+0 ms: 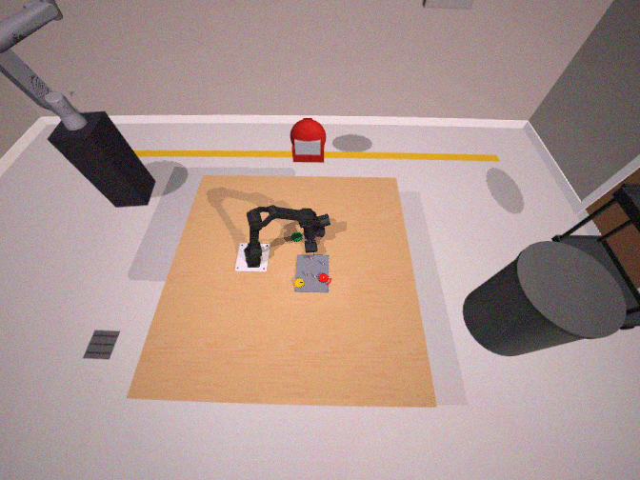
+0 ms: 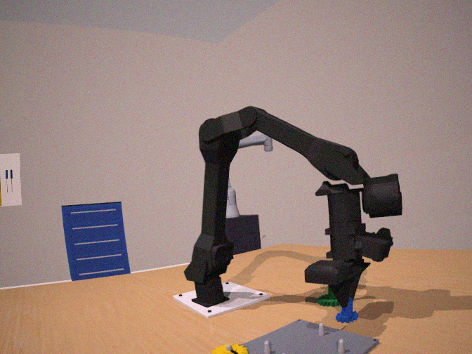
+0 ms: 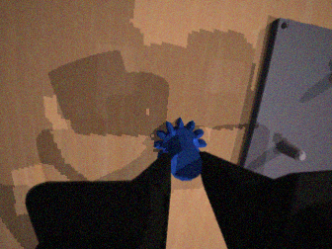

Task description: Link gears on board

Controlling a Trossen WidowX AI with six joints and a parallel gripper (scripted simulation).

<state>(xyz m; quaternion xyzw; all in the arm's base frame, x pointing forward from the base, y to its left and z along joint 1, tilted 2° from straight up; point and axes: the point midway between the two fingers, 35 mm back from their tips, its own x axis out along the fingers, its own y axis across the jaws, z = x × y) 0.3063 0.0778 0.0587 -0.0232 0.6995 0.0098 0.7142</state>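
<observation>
Now: gripper tip 6 cm short of the red gear, 20 cm to the left of it and 1 cm above it. Round my gripper tip: blue gear (1 cm below); then green gear (7 cm behind, 7 cm to the left, 1 cm below); then yellow gear (7 cm behind, 22 cm to the right, 1 cm below).
</observation>
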